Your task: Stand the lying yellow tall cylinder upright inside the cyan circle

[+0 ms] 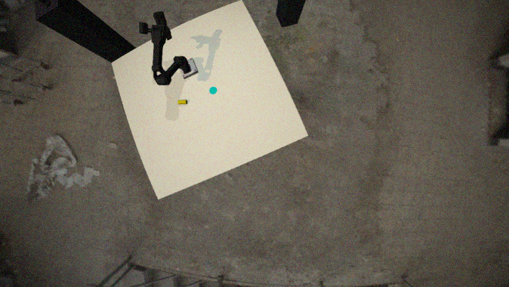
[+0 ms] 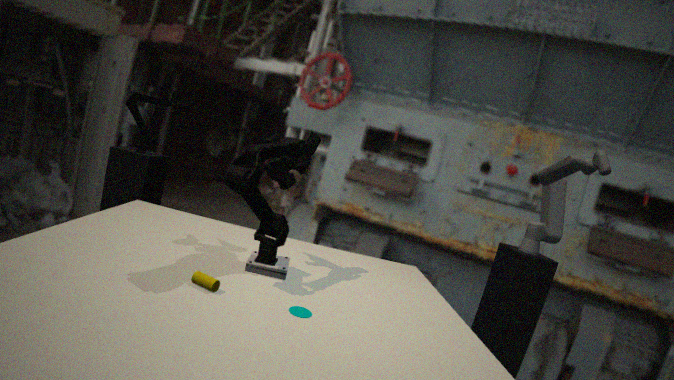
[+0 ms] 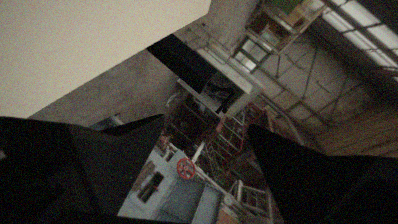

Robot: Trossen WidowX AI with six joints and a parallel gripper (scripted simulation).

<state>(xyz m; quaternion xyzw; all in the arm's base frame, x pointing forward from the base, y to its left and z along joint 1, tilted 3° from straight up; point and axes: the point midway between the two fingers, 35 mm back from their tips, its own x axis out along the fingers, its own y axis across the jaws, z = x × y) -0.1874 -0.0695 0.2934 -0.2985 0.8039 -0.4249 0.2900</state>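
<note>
My gripper tip is 450 mm short of the yellow tall cylinder and 300 mm above it. The rest, counted from my gripper tip: cyan circle 440 mm ahead, 250 mm to the left, 310 mm below.
</note>
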